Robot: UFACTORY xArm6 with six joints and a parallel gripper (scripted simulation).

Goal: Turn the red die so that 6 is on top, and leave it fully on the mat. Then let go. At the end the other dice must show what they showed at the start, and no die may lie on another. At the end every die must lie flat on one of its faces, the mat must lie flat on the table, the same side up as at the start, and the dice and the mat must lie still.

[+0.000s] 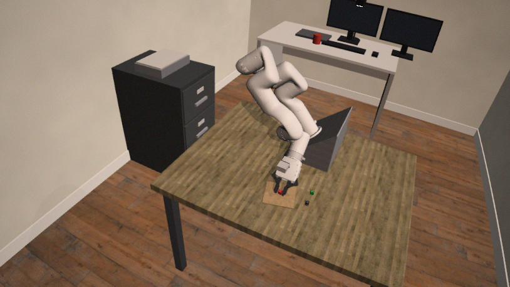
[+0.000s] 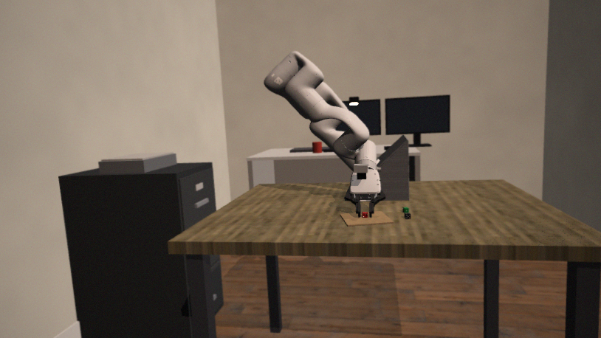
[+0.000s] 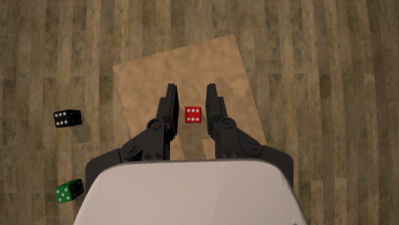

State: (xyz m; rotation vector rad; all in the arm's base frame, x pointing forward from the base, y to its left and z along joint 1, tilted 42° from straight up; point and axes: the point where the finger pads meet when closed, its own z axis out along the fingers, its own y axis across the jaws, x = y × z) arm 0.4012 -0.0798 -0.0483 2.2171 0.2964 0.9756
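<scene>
My gripper is now 20 mm above the red die. The rest, counted from my hand: tan mat: 30 mm below; black die: 130 mm to the left, 20 mm below; green die: 70 mm behind, 130 mm to the left, 20 mm below.
</scene>
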